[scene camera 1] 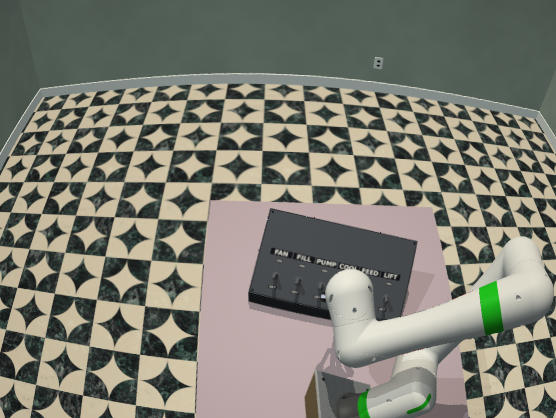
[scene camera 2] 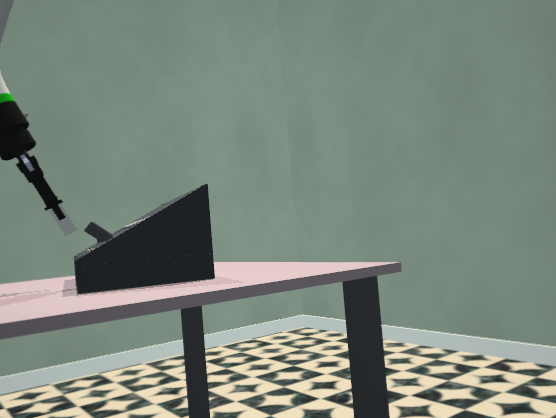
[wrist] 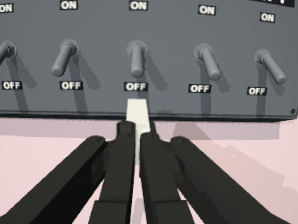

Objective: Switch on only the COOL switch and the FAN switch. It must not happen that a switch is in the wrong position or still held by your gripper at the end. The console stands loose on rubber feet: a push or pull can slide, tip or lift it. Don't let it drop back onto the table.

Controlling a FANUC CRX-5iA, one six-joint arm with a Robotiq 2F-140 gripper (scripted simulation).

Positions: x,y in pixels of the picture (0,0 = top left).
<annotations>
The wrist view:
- my gripper: 136,113
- dark wedge-shaped console: 106,52
</annotations>
